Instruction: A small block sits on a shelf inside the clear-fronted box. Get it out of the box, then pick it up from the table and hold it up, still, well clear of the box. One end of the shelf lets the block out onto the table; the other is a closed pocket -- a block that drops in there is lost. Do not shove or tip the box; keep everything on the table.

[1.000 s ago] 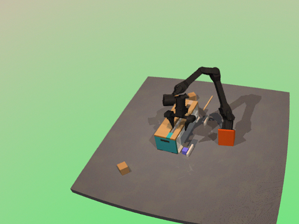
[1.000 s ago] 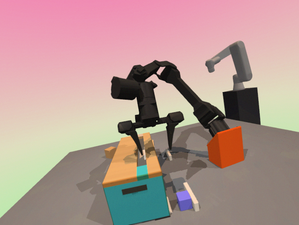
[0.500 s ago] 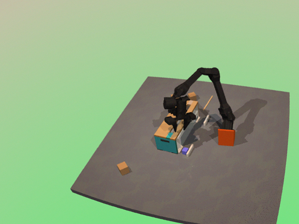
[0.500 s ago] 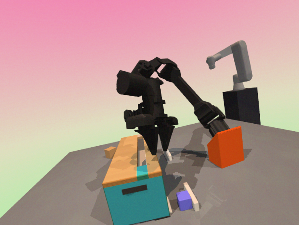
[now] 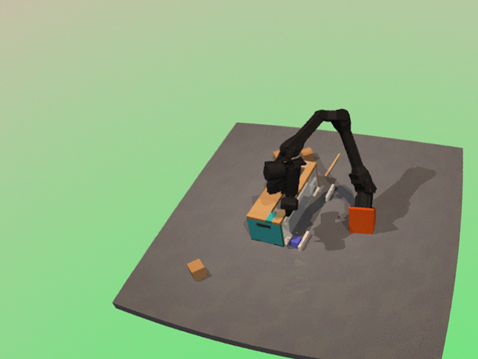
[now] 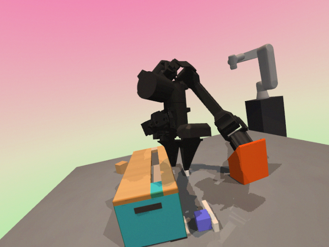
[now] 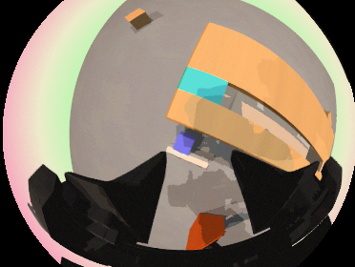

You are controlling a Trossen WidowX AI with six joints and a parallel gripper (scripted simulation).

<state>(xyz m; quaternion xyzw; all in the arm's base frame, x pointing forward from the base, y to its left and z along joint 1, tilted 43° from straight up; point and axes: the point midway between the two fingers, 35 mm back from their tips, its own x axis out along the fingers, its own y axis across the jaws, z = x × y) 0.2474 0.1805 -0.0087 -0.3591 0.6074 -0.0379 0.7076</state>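
The purple block is 3 cm behind my gripper tip, 2 cm to the left of it and 14 cm below it.
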